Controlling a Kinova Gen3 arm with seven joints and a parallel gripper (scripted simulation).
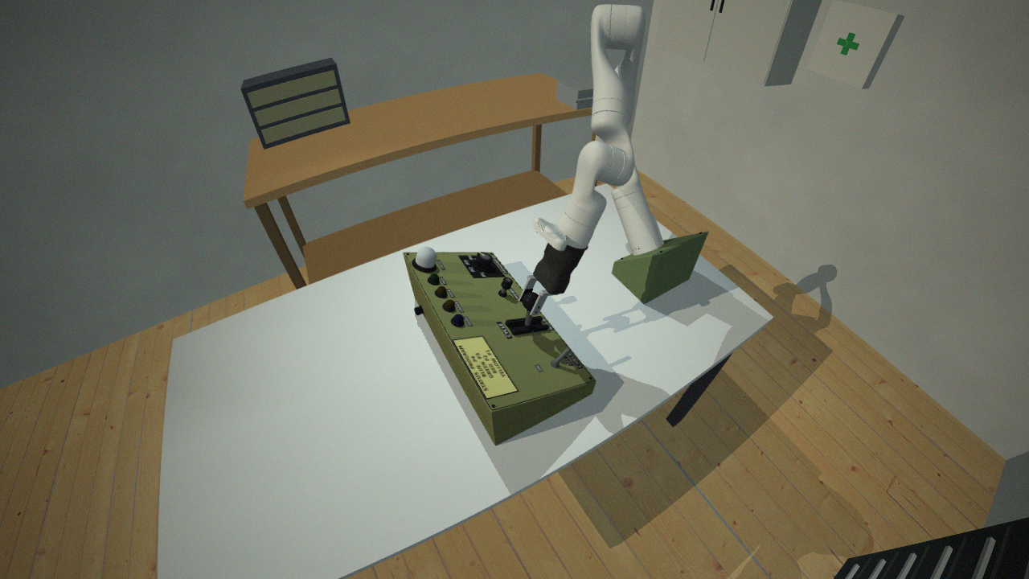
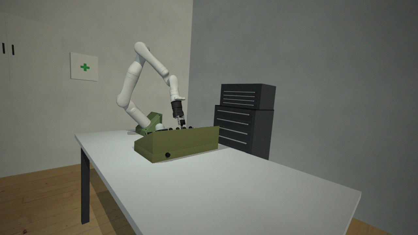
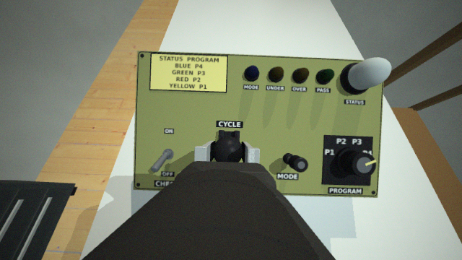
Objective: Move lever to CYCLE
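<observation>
The olive console is 8 cm below my hand, 7 cm to the right of it and 4 cm ahead of it. Round my hand: check toggle 12 cm to the left, 7 cm below; lever 4 cm below; mode button 12 cm to the right, 6 cm below.
</observation>
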